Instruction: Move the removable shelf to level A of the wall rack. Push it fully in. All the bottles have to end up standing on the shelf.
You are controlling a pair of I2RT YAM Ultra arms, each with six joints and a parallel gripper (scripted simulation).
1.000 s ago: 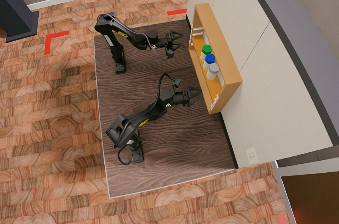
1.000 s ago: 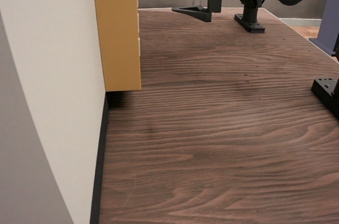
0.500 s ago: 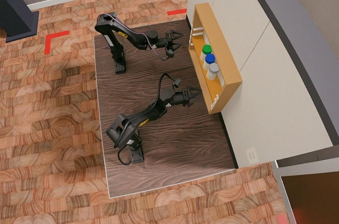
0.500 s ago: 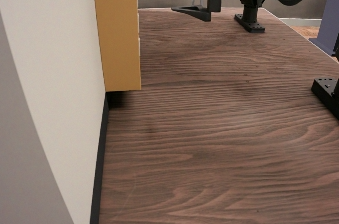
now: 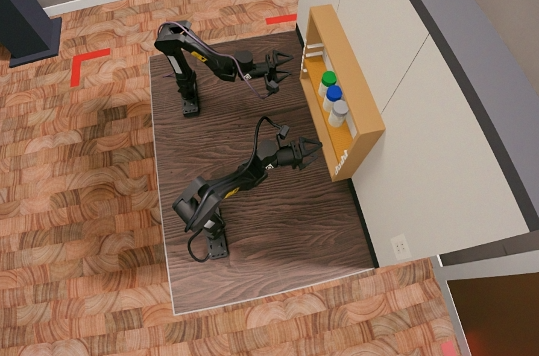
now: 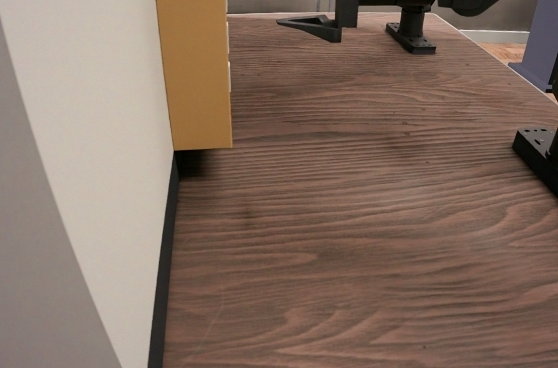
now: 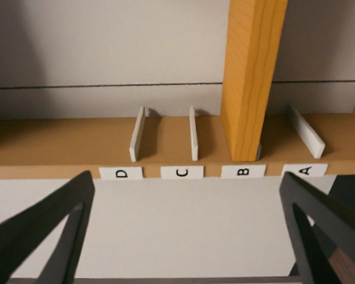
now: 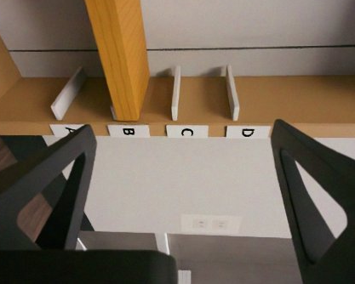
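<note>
My left gripper is now 13 cm to the left of the green-capped bottle, 11 cm short of it and 1 cm below it. Also, from my left hand: orange wall rack (19 cm to the right, 11 cm ahead, 1 cm above); then blue-capped bottle (19 cm to the right, 10 cm ahead, 1 cm above); then removable shelf (19 cm to the right, 11 cm ahead, 5 cm below).
Now: right hand 11 cm short of the grey-capped bottle, 11 cm to the right of it and 1 cm below it. Round my right hand: orange wall rack 12 cm ahead, 18 cm to the left, 1 cm above; blue-capped bottle 11 cm ahead, 17 cm to the left, 1 cm above; removable shelf 11 cm ahead, 18 cm to the left, 5 cm below.
</note>
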